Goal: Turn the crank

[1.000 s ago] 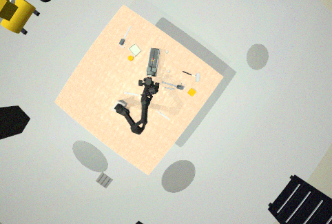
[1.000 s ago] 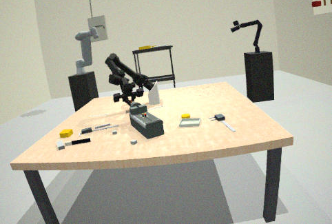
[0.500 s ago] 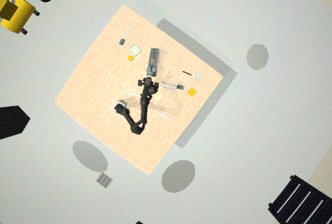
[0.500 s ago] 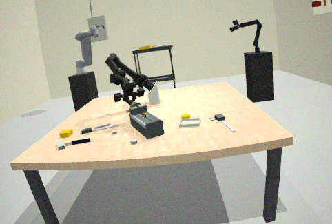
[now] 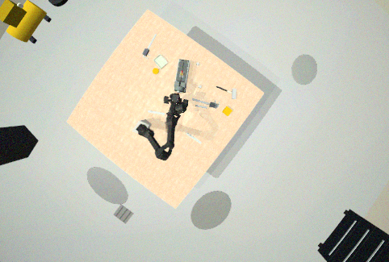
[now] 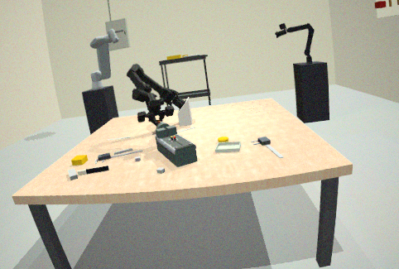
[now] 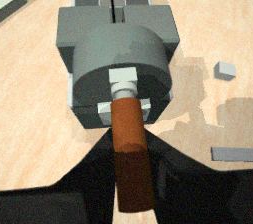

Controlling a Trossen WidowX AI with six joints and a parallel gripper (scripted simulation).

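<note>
My gripper tip is now 1 cm below the crank. Round my gripper tip: red pointer: 16 cm ahead, 10 cm to the left, 1 cm below; then brown crank handle: 1 cm behind, 1 cm to the right, 3 cm above; then yellow disc: 3 cm ahead, 29 cm to the left, 8 cm below.
</note>
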